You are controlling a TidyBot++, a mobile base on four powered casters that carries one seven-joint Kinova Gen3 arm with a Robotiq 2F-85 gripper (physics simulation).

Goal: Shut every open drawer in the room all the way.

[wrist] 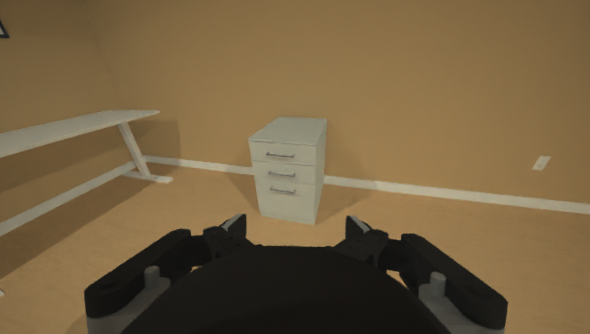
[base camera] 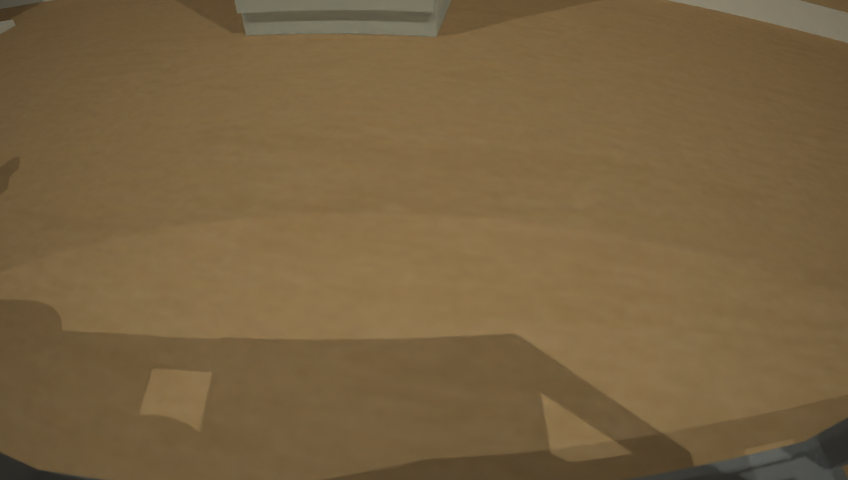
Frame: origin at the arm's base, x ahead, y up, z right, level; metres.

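Seen in the pictures: gripper, fingertip midpoint: (wrist: 295, 226).
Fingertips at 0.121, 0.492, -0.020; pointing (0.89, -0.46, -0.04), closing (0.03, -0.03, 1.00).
Observation:
Offsets run from my fingertips to a thing's middle, as dx, dy, dz. "spot": to the spot under its first point. Level surfaces: height alone.
A white cabinet (base camera: 339, 26) (wrist: 320, 170) stands against the far wall, a little left of centre in the wrist view; its lower front edge shows at the top of the base view. Its top drawer {spot: +0.838, -0.318, +0.012} (wrist: 306, 154), middle drawer (wrist: 306, 174) and bottom drawer (wrist: 287, 206) each have a grey bar handle. All three fronts look flush with the body; a small gap would be too fine to tell at this distance. My gripper (wrist: 295, 226) is open and empty, well short of the cabinet, with its fingers spread wide at the bottom of the wrist view.
A long white desk {dy -0.169} (wrist: 75, 127) with a slanted leg (wrist: 134, 150) stands along the left wall. A white baseboard {spot: +1.197, -0.864, +1.128} (base camera: 767, 14) (wrist: 425, 189) runs along the far wall. A white wall plate (wrist: 541, 163) is at the right. Robot shadows fall on the floor ahead of the base.

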